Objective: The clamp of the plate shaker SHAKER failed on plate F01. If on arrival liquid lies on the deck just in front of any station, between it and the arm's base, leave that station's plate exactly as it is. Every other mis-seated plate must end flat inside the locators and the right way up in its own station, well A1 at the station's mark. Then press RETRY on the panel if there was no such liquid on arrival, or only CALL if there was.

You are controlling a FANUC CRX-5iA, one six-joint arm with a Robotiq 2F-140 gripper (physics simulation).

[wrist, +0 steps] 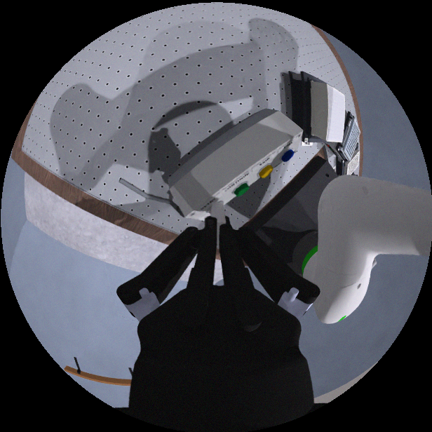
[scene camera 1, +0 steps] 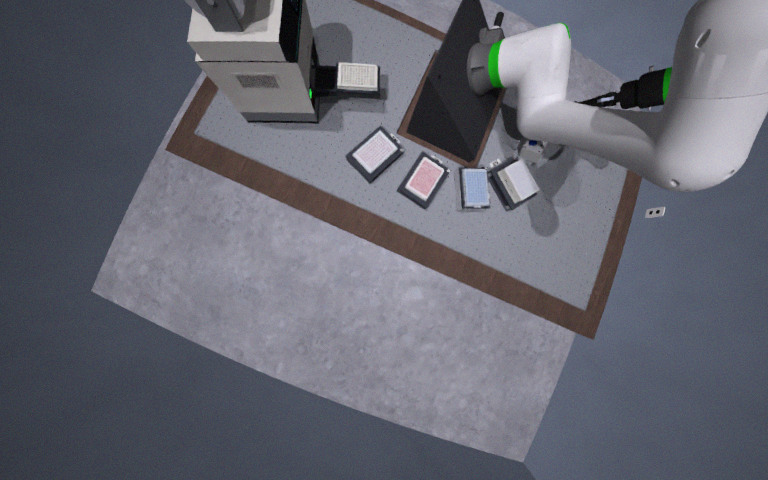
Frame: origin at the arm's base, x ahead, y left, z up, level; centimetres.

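Seen in the pictures: arm's base, link origin: (scene camera 1: 477,70).
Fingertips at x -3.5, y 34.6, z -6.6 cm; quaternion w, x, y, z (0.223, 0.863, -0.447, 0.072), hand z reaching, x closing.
Note:
Pixels of each thing's middle, then the offset from my fingertips to it.
- grey panel, body centre: (scene camera 1: 541,134) dx +7.3, dy -0.9, dz -4.2 cm
- pale pink plate, body centre: (scene camera 1: 375,151) dx +36.7, dy -58.0, dz -3.9 cm
- red plate, body centre: (scene camera 1: 425,178) dx +39.8, dy -39.2, dz -4.6 cm
- blue plate, body centre: (scene camera 1: 475,187) dx +37.7, dy -22.0, dz -2.1 cm
- tall white plate, body centre: (scene camera 1: 518,181) dx +29.9, dy -7.3, dz -2.2 cm
- tall beige instrument, body centre: (scene camera 1: 258,39) dx +24.7, dy -95.6, dz +14.4 cm
- cream plate, body centre: (scene camera 1: 357,76) dx +17.0, dy -70.6, dz +1.8 cm
My gripper (scene camera 1: 578,103) (wrist: 217,211) is shut and empty. In the wrist view its tips overlap the near left end of the grey panel (scene camera 1: 531,152) (wrist: 225,157); contact cannot be told. The panel has a green button (wrist: 242,190), a yellow button (wrist: 265,171) and a blue button (wrist: 287,155). The fingertips hide its left end. In dark stations sit a pale pink plate (scene camera 1: 375,151), a red plate (scene camera 1: 425,177), a blue plate (scene camera 1: 474,187) (wrist: 353,138) and a tall white plate (scene camera 1: 519,180) (wrist: 327,112). Station names, A1 corners and exact seating are too small to tell.
A tall beige instrument (scene camera 1: 257,90) stands at left, with a cream plate (scene camera 1: 357,75) on its extended tray. A large black slab (scene camera 1: 447,96) (wrist: 295,200) stands between it and the arm. A bent rod (wrist: 145,194) lies beside the panel. Brown edging (scene camera 1: 373,226) borders the perforated deck.

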